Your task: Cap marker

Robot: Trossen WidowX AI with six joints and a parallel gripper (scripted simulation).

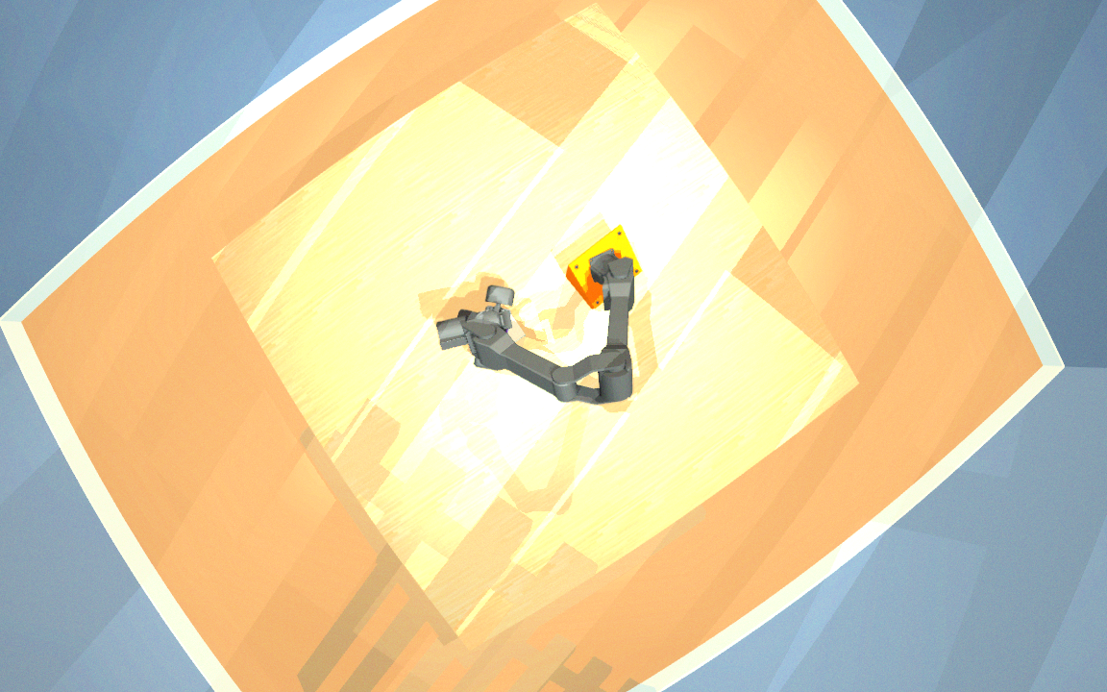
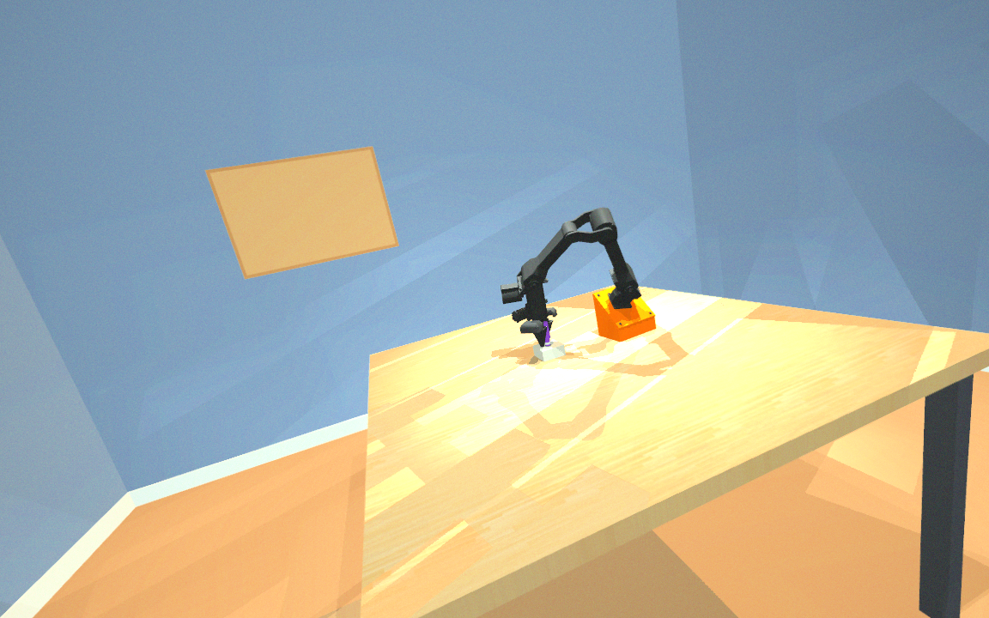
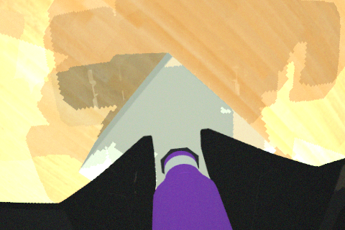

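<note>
The white holder block lies 1 cm behind my gripper tip, 1 cm to the left of it and 2 cm below it. The rest, counted from my gripper tip: purple cap (1 cm behind, 1 cm to the left, 5 cm above).
</note>
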